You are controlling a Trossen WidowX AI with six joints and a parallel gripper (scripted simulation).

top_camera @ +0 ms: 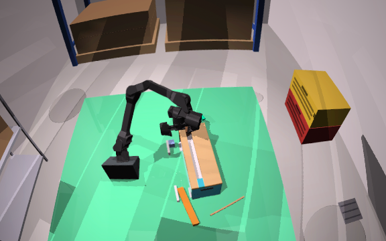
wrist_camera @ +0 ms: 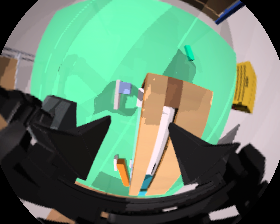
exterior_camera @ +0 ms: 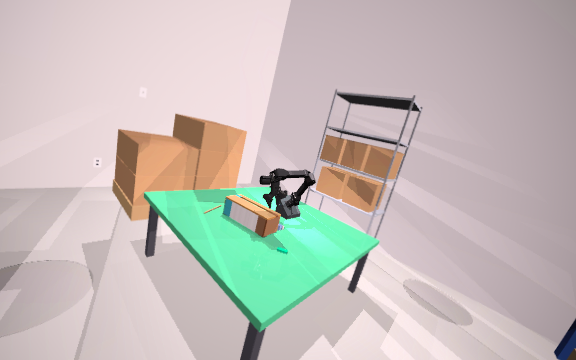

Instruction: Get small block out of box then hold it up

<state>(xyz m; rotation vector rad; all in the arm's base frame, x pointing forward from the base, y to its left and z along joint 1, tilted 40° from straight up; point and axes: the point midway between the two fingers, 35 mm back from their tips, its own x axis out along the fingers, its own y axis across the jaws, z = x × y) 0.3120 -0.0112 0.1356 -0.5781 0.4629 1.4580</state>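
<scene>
Now: gripper tip 5 cm past the small block, 5 cm to the right of it and 13 cm above it. The rest, counted from my gripper tip: teal piece 15 cm ahead, 24 cm to the left, 14 cm below; then wooden box 4 cm ahead, 12 cm to the right, 8 cm below; then orange bar 2 cm behind, 36 cm to the right, 13 cm below.
</scene>
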